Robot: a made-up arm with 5 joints.
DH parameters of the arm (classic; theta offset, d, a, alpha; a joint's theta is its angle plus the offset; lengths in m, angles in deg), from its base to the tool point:
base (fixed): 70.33 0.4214 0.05 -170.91
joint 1: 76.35 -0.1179 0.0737 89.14
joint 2: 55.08 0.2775 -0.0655 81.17
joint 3: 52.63 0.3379 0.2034 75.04
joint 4: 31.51 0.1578 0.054 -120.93
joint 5: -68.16 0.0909 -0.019 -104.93
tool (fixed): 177.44 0.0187 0 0
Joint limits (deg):
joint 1: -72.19..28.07
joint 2: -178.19..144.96
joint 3: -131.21..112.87
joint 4: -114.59..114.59
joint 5: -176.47..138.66
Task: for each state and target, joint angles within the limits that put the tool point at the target. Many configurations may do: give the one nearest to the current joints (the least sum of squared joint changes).
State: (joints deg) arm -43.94 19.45 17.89 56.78 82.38
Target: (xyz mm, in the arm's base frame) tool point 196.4 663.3 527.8
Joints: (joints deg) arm -36.99 27.83 20.58 49.51 81.46
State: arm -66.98 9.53 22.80 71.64 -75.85
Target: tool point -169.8 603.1 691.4
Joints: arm -72.19 13.23 37.91 94.81 -75.41
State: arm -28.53 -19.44 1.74 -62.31 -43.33
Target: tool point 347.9 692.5 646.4
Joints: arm -18.92 -6.58 13.11 -54.46 -47.83
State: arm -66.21 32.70 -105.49 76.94 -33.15
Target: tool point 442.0 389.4 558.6
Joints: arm -25.09 34.36 -103.77 82.53 -31.16
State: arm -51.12 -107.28 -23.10 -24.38 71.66
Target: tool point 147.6 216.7 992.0
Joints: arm -16.19 -72.93 -72.17 -45.91 67.59
